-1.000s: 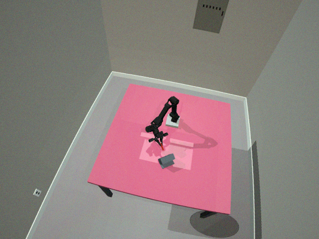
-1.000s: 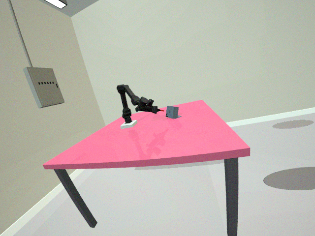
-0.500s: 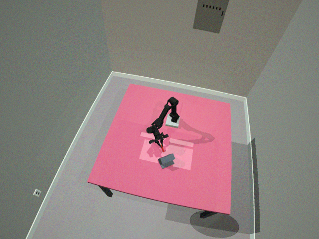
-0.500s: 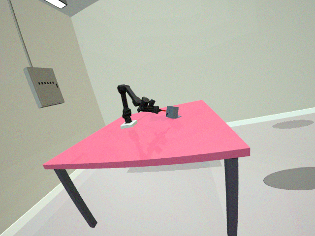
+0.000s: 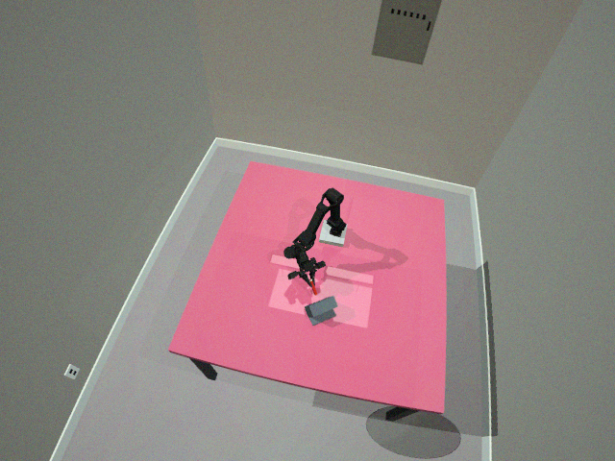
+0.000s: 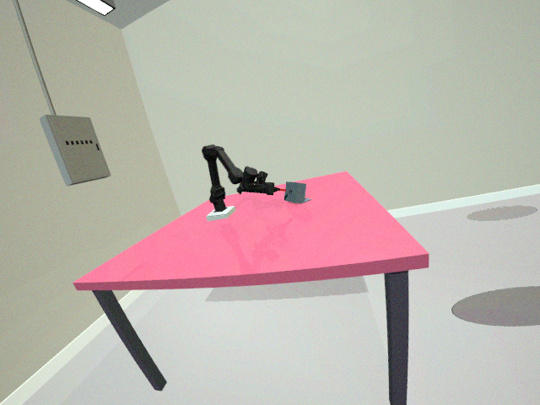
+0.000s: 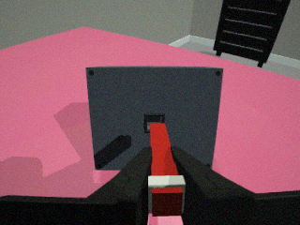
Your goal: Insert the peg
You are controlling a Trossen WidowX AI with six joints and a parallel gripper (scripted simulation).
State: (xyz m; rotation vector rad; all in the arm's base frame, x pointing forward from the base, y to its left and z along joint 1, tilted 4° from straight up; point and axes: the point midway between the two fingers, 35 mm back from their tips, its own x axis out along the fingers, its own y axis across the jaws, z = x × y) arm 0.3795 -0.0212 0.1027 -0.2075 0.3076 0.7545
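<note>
Right now my gripper tip is 60 mm short of the sloped panel, 60 mm to the right of it and 50 mm above it. From my gripper tip the other things lie so: peg: 10 mm behind, 10 mm to the right.
</note>
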